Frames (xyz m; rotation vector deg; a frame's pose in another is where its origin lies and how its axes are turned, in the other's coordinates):
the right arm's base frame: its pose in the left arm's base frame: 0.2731 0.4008 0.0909 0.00 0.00 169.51
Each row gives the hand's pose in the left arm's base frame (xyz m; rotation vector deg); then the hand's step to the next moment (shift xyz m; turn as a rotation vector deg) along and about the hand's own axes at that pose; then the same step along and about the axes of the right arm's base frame.
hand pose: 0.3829 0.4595 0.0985 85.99 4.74 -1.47
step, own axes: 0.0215 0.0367 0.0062 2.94 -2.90 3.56
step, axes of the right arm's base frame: -0.0243 -0.0016 0.0354 -3.49 3.07 -2.85
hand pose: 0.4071 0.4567 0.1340 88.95 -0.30 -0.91
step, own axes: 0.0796 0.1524 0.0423 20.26 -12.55 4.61
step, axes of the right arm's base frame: -0.0861 0.0253 0.1526 -20.70 1.37 -12.60
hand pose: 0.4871 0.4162 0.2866 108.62 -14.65 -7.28
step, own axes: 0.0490 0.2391 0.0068 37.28 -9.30 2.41
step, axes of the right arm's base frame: -0.0355 0.0884 0.2248 -37.60 1.36 -8.16
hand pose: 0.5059 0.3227 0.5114 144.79 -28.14 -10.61
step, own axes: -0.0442 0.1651 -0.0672 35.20 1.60 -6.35
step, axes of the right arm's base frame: 0.0602 0.0911 0.1476 -35.03 5.27 5.19
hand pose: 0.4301 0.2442 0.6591 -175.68 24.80 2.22
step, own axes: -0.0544 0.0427 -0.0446 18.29 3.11 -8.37
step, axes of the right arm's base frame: 0.0571 0.0392 0.0445 -18.12 5.22 7.66
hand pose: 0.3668 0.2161 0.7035 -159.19 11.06 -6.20
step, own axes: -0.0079 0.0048 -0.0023 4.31 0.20 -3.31
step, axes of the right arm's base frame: 0.0077 0.0056 0.0001 -4.19 1.20 3.24
